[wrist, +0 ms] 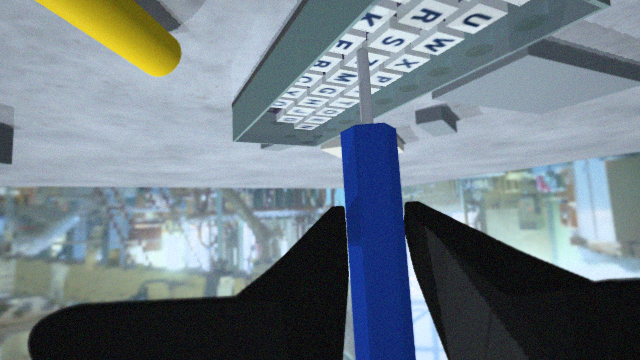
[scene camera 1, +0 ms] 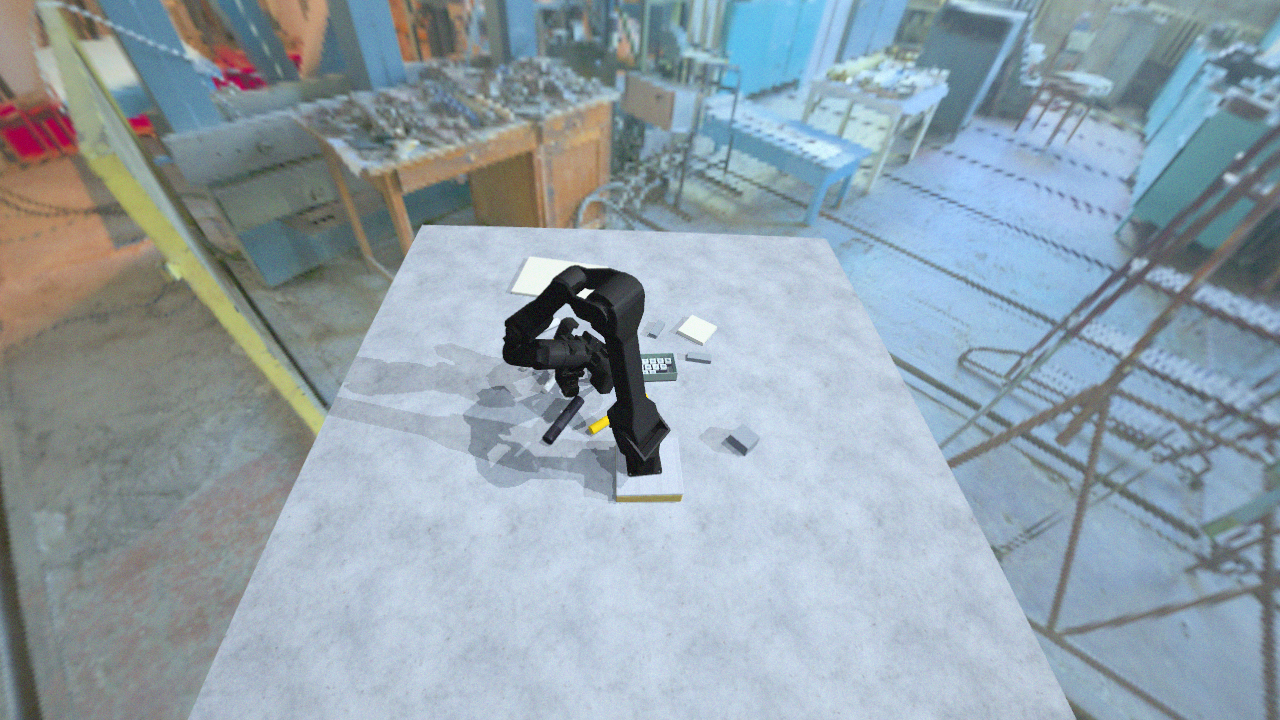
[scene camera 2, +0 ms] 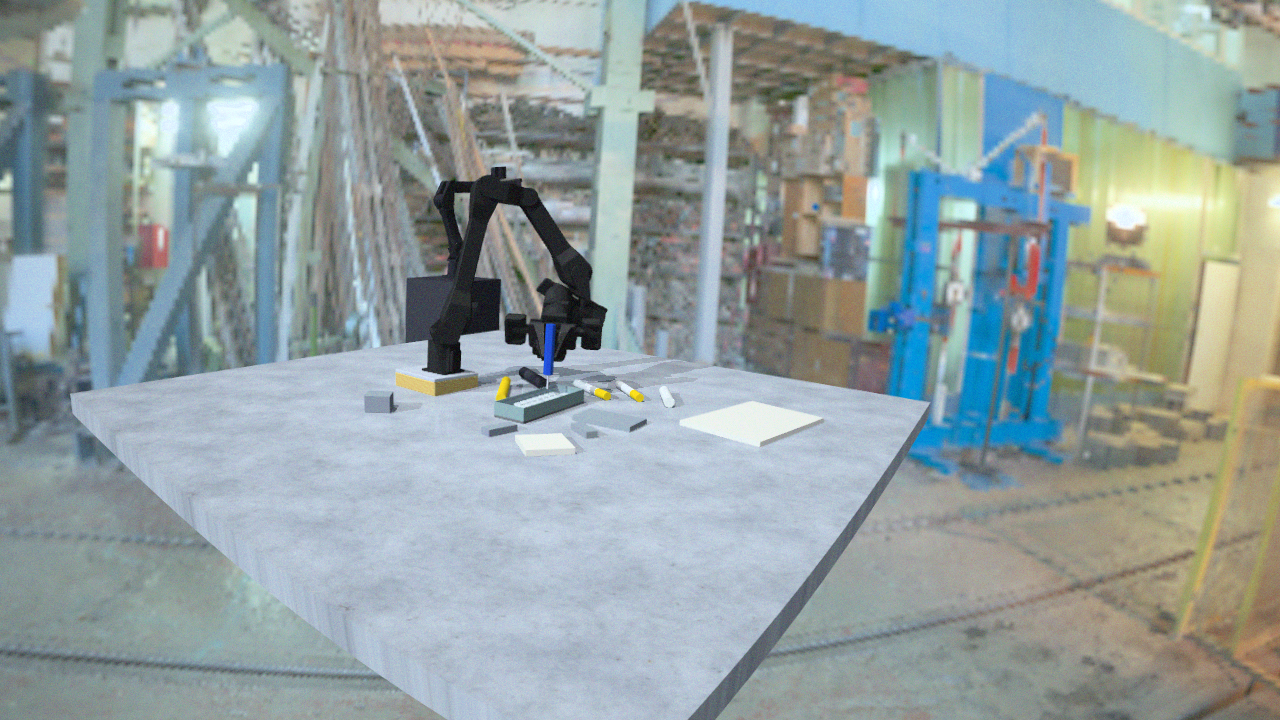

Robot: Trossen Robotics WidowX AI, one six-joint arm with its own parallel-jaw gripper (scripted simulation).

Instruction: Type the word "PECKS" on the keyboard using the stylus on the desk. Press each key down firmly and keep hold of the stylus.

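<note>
A grey slab point(scene camera 2: 610, 420) is here, along with a small cream pad point(scene camera 2: 541, 444) and a blue stylus point(wrist: 380, 291). I can see a large cream pad point(scene camera 2: 755, 423), point(scene camera 1: 537, 274) as well, though in the wrist view the large cream pad is out of frame. And there is my gripper point(scene camera 2: 548, 359), point(scene camera 1: 615, 354), point(wrist: 374, 217).
</note>
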